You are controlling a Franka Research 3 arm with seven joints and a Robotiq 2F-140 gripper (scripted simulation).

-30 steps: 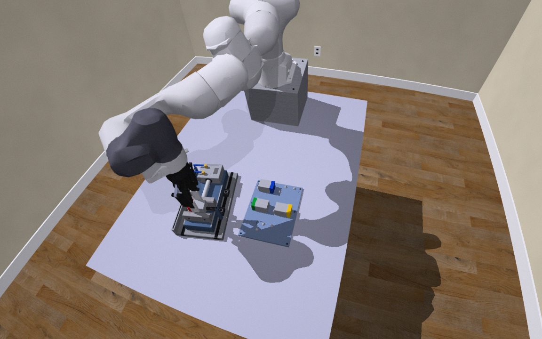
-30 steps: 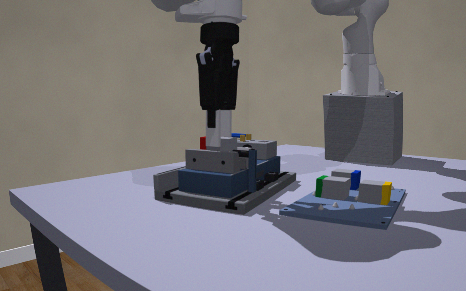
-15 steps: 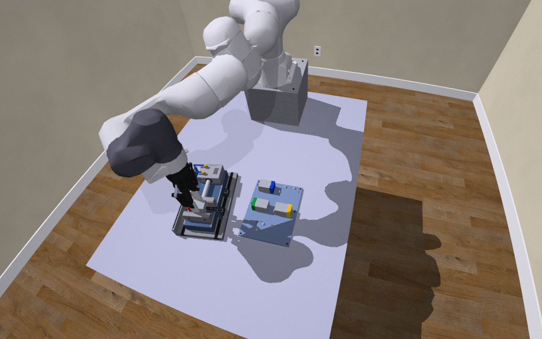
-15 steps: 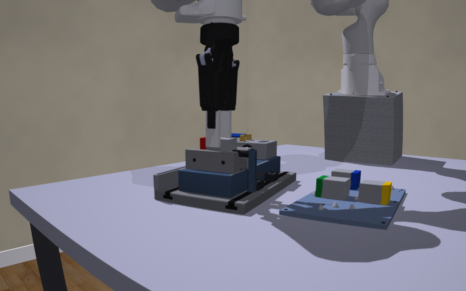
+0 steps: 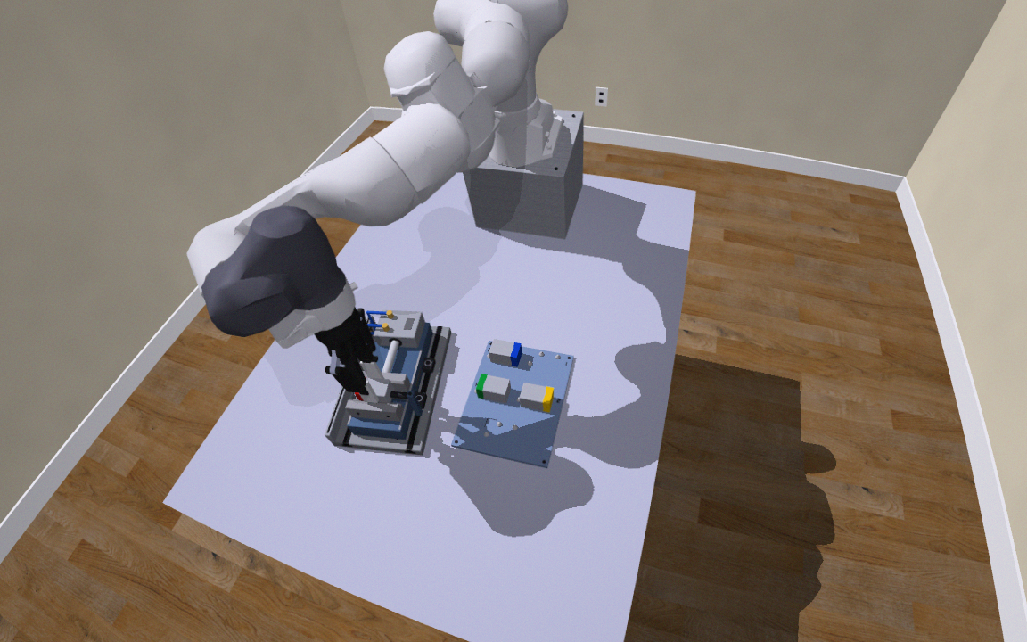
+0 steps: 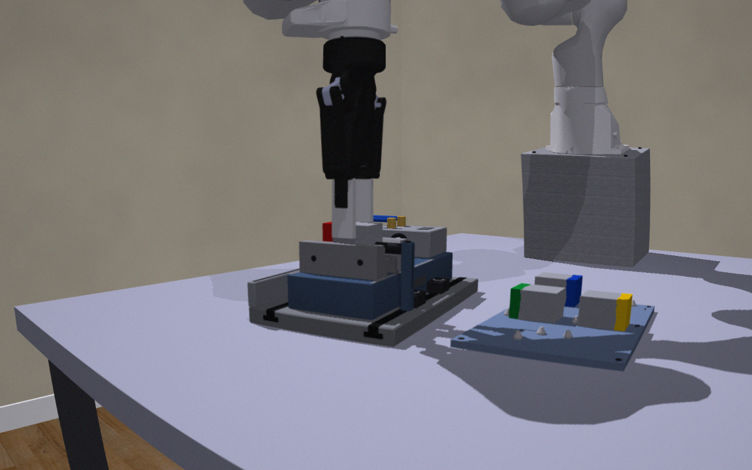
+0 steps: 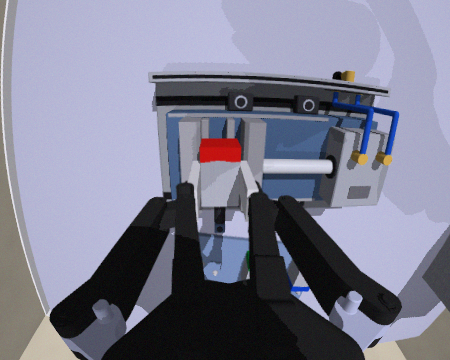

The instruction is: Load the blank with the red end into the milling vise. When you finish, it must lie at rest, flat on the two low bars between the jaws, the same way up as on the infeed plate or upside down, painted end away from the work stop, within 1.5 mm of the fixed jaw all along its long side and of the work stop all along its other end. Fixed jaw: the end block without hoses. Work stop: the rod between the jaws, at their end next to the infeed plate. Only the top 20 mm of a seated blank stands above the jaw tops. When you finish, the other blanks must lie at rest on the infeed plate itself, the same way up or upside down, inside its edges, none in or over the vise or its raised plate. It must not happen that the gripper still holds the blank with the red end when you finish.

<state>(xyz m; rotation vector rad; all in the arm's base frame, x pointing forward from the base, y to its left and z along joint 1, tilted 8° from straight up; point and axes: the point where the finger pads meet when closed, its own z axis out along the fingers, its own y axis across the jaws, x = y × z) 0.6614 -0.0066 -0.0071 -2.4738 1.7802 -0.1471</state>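
Right now the red-ended blank is 40 mm below my hand. From my hand the other things lie so: hosed end block (160 mm behind, 50 mm to the right, 60 mm below); fixed jaw (30 mm ahead, 10 mm to the left, 60 mm below); blue work stop rod (20 mm behind, 70 mm to the left, 80 mm below).
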